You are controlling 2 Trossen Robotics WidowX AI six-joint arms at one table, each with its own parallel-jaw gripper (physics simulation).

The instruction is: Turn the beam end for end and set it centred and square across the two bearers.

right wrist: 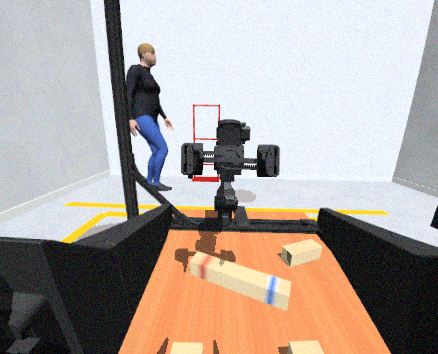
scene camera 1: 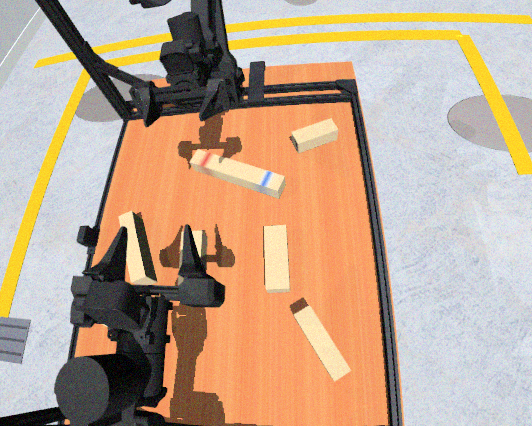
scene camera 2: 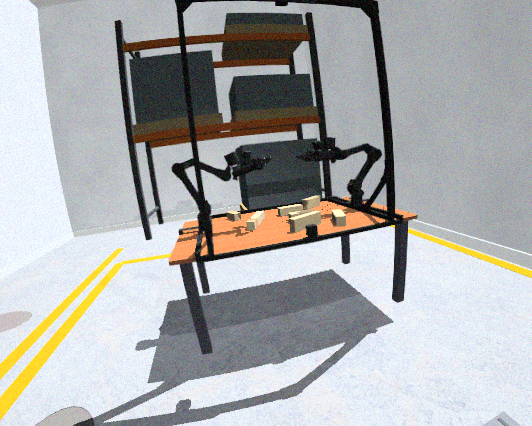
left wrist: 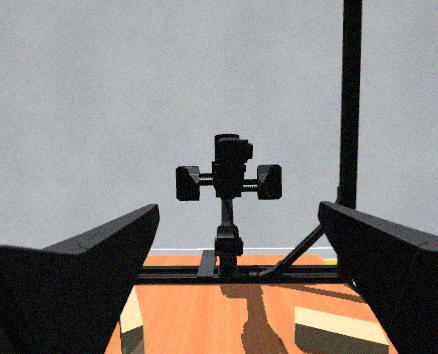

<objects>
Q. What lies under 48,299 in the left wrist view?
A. The left gripper.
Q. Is the left gripper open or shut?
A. Open.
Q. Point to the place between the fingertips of the right gripper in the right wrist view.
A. At 244,212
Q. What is the left gripper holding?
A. Nothing.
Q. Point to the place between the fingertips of the right gripper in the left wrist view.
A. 229,186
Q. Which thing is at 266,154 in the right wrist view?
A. The left gripper.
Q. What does the right gripper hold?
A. Nothing.
</objects>
